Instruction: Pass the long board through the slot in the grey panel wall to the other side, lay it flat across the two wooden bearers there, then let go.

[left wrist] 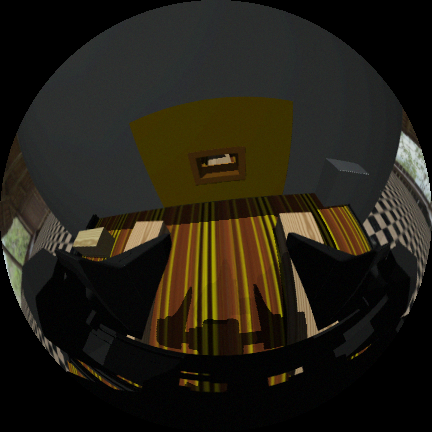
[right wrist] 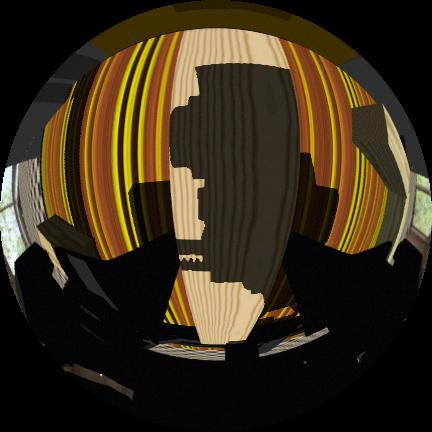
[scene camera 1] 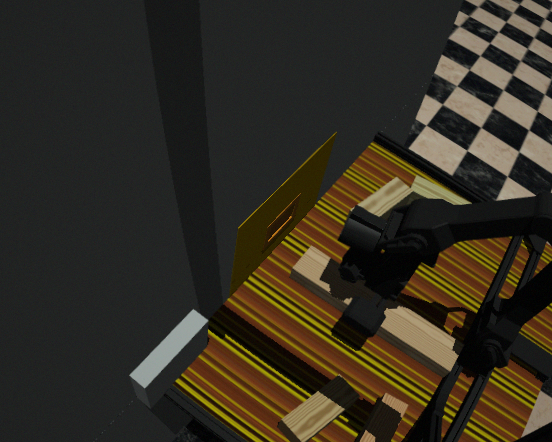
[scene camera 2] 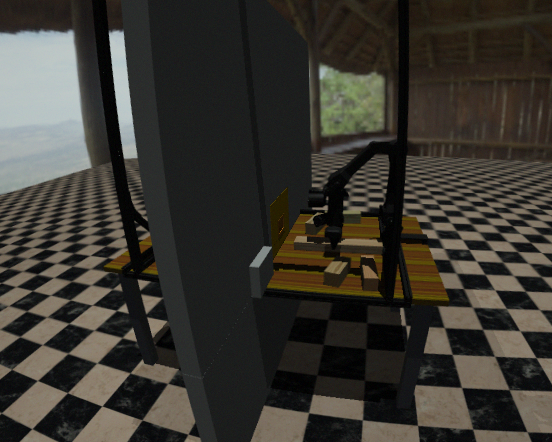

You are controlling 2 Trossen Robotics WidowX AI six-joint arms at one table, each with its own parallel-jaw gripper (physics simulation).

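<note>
My left gripper (left wrist: 230,239) is open, and it holds nothing. My right gripper I can see in scene camera 1 (scene camera 1: 369,308), in scene camera 2 (scene camera 2: 334,245) and in the right wrist view (right wrist: 230,232). There is a grey panel wall (left wrist: 114,139), which the right wrist view shows me too (right wrist: 202,21). I also see an orange-framed slot (left wrist: 235,170).
</note>
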